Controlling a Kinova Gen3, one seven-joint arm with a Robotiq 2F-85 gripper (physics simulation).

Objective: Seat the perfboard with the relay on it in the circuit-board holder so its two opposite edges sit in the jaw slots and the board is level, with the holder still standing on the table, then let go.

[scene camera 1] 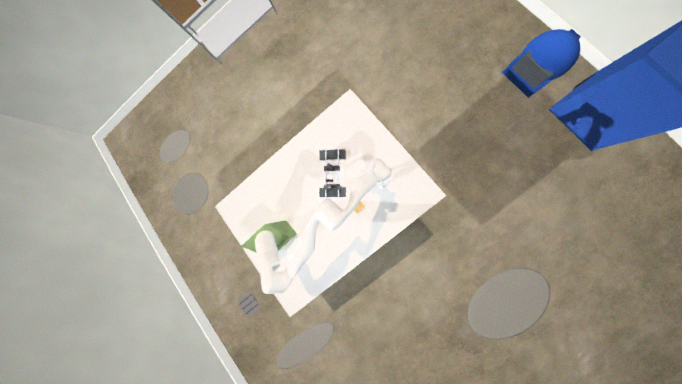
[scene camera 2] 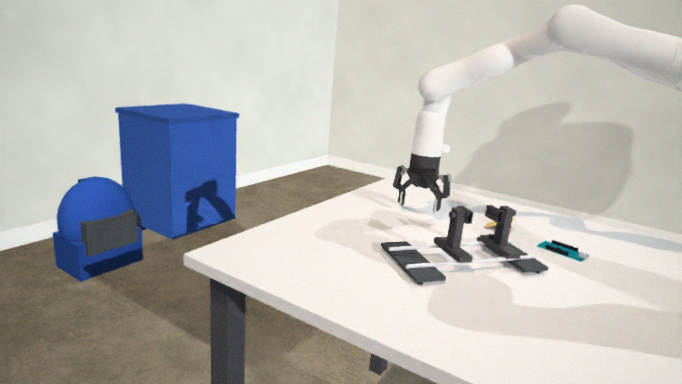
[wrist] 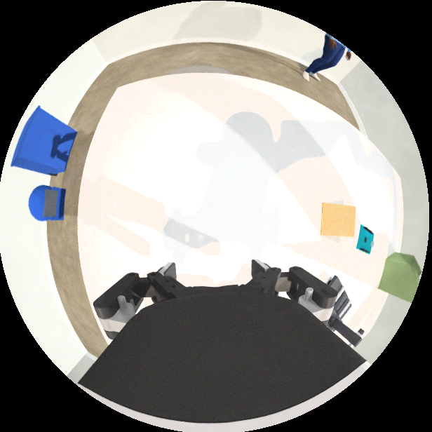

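The orange board, which looks like the perfboard, lies on the table behind the holder in scene camera 2; no relay shows on its upper face. The black circuit-board holder stands on the table, with two light rails and two upright jaws; no board is between them. My gripper is open and empty, pointing down above the table, to the left of the jaws in scene camera 2. In the wrist view, the orange board is well to the right of the fingers. The arm hides the fingers in scene camera 1.
A teal board with black strips lies beside the orange board. A green object is by the arm's base. The white table has blue bins beyond it. A person stands past the table.
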